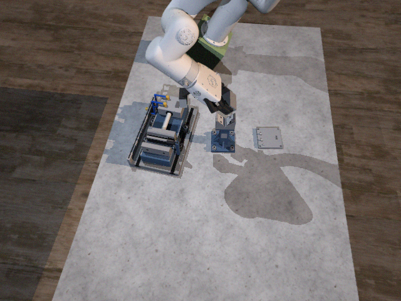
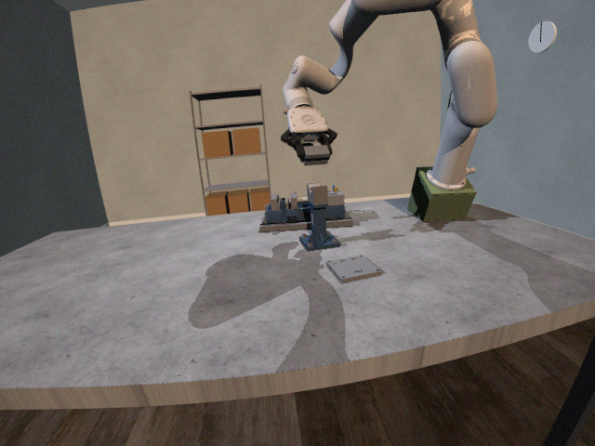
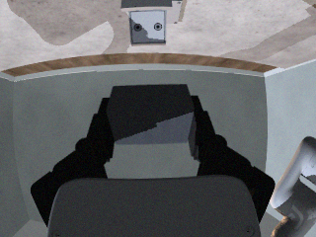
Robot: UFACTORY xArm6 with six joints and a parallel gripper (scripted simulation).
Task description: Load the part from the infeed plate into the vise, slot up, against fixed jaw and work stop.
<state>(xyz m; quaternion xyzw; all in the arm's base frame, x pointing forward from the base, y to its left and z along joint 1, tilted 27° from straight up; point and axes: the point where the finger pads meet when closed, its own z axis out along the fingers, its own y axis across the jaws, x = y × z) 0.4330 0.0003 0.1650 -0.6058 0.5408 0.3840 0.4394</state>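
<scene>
Now: hand 1 cm to the right of the part and 1 cm above it. Also, from my hand: air cylinder rod (21 cm to the right, 16 cm below, 1 cm behind); then air cylinder (20 cm to the right, 16 cm below, 9 cm behind); then blue vise body (21 cm to the right, 20 cm below).
</scene>
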